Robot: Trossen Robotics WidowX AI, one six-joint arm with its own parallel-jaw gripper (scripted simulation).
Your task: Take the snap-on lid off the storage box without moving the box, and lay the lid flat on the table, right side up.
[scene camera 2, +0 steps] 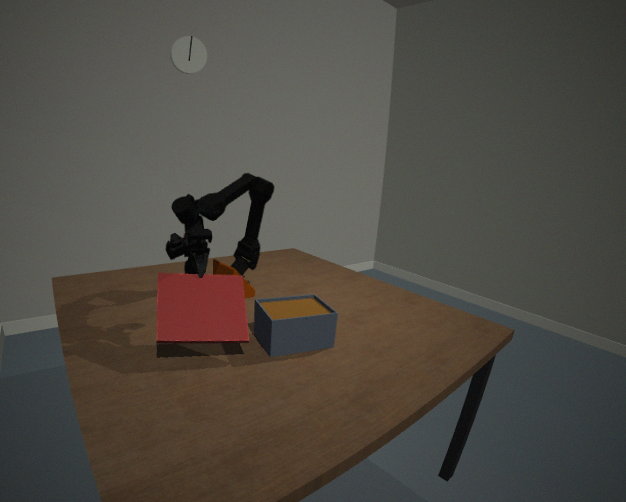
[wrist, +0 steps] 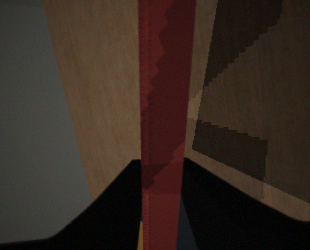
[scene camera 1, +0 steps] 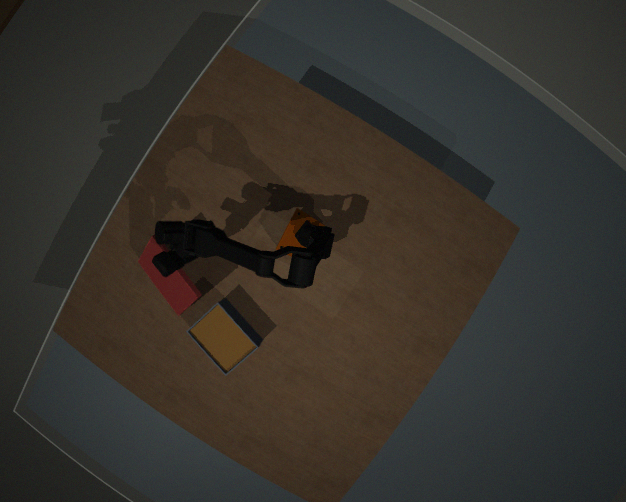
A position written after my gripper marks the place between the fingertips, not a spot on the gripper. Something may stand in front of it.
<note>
My gripper (scene camera 2: 200, 279) carries a red lid (scene camera 2: 211, 309). I also see a blue-grey storage box (scene camera 2: 288, 325).
The red lid also shows in the wrist view (wrist: 165, 42) and in scene camera 1 (scene camera 1: 178, 289). My gripper also shows in the wrist view (wrist: 159, 166) and in scene camera 1 (scene camera 1: 175, 267).
</note>
